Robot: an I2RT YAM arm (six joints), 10 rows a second.
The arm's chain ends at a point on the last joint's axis. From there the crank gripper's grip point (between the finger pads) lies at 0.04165 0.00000 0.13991 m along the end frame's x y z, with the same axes.
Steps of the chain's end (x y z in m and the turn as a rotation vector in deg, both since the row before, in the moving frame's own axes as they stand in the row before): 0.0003, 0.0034, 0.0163, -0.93, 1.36, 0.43; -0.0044, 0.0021, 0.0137, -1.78, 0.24, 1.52; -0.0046, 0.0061, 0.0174, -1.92, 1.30, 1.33; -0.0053, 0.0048, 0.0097, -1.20, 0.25, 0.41; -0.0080, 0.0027, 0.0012, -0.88, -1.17, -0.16; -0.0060, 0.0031, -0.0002, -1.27, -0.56, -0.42; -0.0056, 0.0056, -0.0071, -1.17, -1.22, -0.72
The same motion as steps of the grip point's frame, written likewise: 0.0036, 0.0060, 0.0153, -0.93, 1.36, 0.43; -0.0039, 0.0076, 0.0134, -1.78, 0.24, 1.52; -0.0015, 0.0118, 0.0163, -1.92, 1.30, 1.33; -0.0047, 0.0080, 0.0095, -1.20, 0.25, 0.41; -0.0109, 0.0047, 0.0020, -0.88, -1.17, -0.16; -0.0074, 0.0059, 0.0002, -1.27, -0.56, -0.42; -0.0086, 0.0080, -0.0063, -1.17, -1.22, -0.72
